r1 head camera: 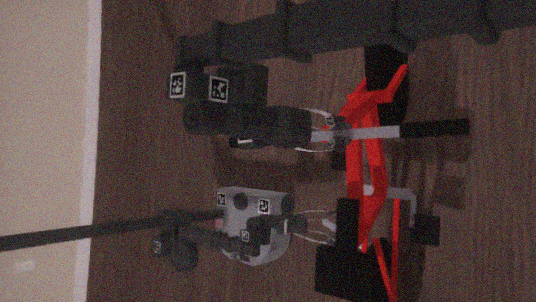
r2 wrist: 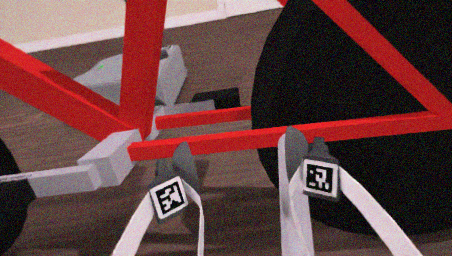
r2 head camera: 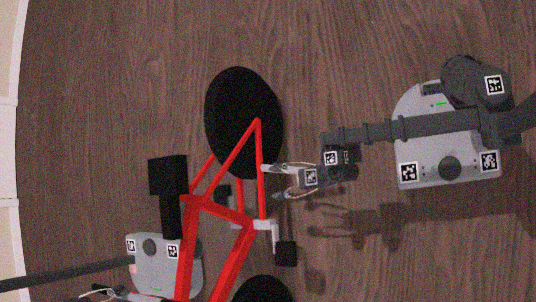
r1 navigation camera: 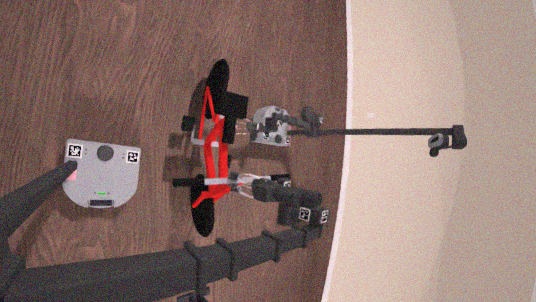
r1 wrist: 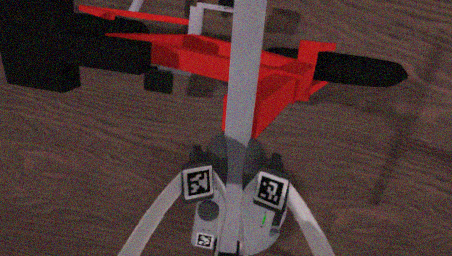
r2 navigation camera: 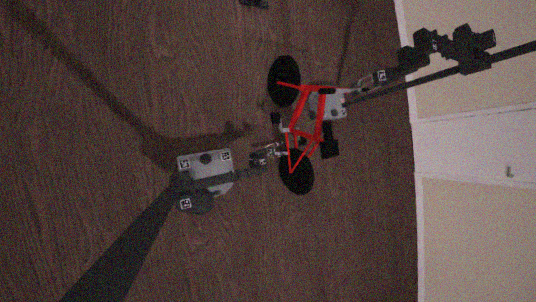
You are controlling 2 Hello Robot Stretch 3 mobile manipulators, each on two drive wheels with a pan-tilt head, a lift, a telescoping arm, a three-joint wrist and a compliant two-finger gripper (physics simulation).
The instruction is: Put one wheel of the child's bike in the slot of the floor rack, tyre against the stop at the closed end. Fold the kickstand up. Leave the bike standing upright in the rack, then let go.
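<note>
The child's bike (r1 head camera: 354, 170) (r1 navigation camera: 209, 160) (r1 wrist: 200, 55) (r2 head camera: 190, 250) (r2 navigation camera: 301, 107) (r2 wrist: 142, 75) has a red frame and black wheels and stands roughly upright on the floor. My r1 gripper (r1 head camera: 341, 133) (r1 navigation camera: 234, 181) (r1 wrist: 236, 155) is shut on the grey handlebar (r1 head camera: 375, 132) (r1 wrist: 247, 60). My r2 gripper (r2 head camera: 281, 181) (r2 navigation camera: 281, 149) (r2 wrist: 237, 145) is open beside the rear wheel (r2 head camera: 240, 110) and the lower red tube. The light grey kickstand (r2 head camera: 270, 168) (r2 wrist: 298, 230) sticks out sideways, close by one r2 finger. The floor rack cannot be made out.
The r2 base (r1 navigation camera: 270, 120) (r2 head camera: 435, 155) and the r1 base (r1 navigation camera: 102, 172) stand on opposite sides of the bike in the r1 navigation view. A wall (r1 navigation camera: 425, 65) (r2 navigation camera: 465, 215) runs along one side. A small dark thing (r2 navigation camera: 253, 3) is cut off at the top edge.
</note>
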